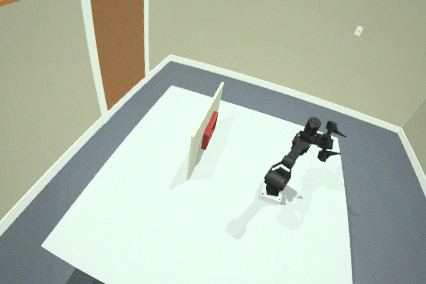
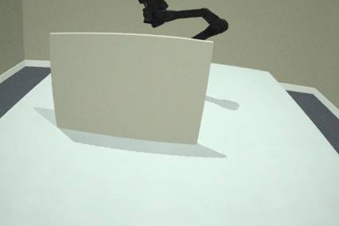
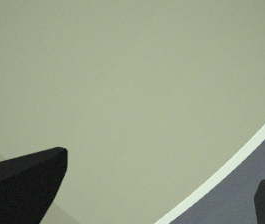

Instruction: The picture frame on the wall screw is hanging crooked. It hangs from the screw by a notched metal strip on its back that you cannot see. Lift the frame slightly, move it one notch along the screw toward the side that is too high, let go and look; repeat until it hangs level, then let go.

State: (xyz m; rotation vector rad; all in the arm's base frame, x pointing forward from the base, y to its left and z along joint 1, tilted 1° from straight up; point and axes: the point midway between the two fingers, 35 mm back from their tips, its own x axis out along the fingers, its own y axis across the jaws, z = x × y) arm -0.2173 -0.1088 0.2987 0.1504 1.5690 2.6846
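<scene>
My gripper tip is now 64 cm short of the picture frame, 8 cm to the left of it and 17 cm above it. From my gripper tip the other things lie so: wall panel (65 cm ahead, 9 cm to the right, 18 cm below).
</scene>
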